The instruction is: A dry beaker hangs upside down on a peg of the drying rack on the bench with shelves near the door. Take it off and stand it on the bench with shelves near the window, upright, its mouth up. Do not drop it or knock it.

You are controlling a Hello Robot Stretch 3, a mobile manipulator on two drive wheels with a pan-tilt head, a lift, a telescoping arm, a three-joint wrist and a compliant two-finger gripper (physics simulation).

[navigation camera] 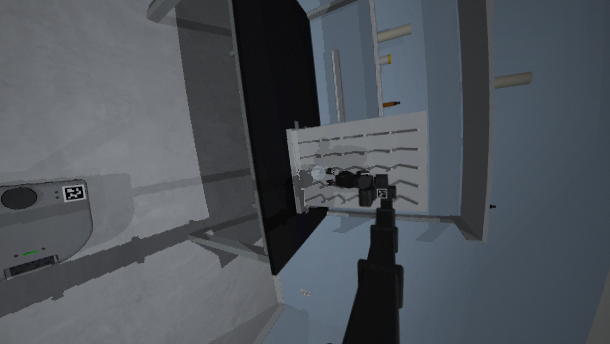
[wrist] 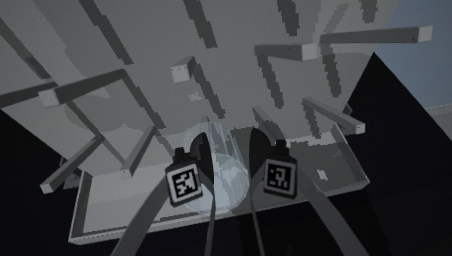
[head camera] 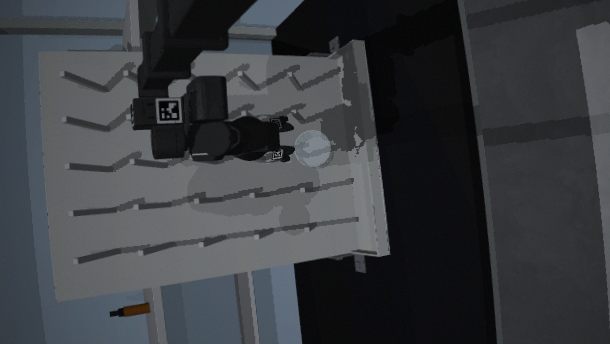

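Seen in the pictures: gripper, fingertip midpoint: [navigation camera: 328, 176] [wrist: 230, 148] [head camera: 286, 139]; robot's base, origin of the base link: [navigation camera: 20, 197].
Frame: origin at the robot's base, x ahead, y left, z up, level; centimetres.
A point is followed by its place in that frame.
The clear beaker [head camera: 316, 150] @(x 0.2, y -79.3, z 91.4 cm) [navigation camera: 318, 173] @(x -0.7, y -79.8, z 92.1 cm) [wrist: 225, 186] @(x -1.5, y -79.7, z 91.7 cm) is low on the white drying rack [head camera: 100, 280] @(x 21.2, y -89.7, z 131.8 cm) [navigation camera: 422, 140] @(x 11.6, y -90.8, z 137.9 cm), its round end toward the cameras, over the rack's bottom trough; its peg is largely hidden. My gripper [head camera: 287, 139] @(x -2.3, y -80.9, z 96.7 cm) [navigation camera: 330, 177] @(x -2.3, y -80.9, z 96.7 cm) [wrist: 230, 148] @(x -2.3, y -80.9, z 96.7 cm) is partly open and empty, with a narrow gap between its fingers. In the head view the beaker lies just beyond the fingertips, closer to one of them. In the wrist view the left finger overlaps the beaker's left part. Contact cannot be told. I cannot make out the bench near the window.
Empty pegs [head camera: 252, 195] @(x 7.6, y -80.6, z 104.3 cm) [wrist: 181, 72] @(x 0.0, y -81.5, z 104.5 cm) surround the gripper. The black bench top [head camera: 425, 225] @(x 15.1, y -66.7, z 76.2 cm) [navigation camera: 275, 75] @(x 48.3, y -71.9, z 76.2 cm) lies below the rack. An orange marker-like thing [head camera: 136, 310] @(x 34.9, y -110.6, z 125.0 cm) [navigation camera: 390, 104] @(x 34.7, y -110.8, z 126.0 cm) and pale cylinders [navigation camera: 395, 33] @(x 74.3, y -111.2, z 131.5 cm) are on the shelves. My base [navigation camera: 45, 220] @(x -8.8, y -4.7, z 15.9 cm) is on the grey floor [navigation camera: 100, 100] @(x 43.4, y -26.9, z 0.0 cm).
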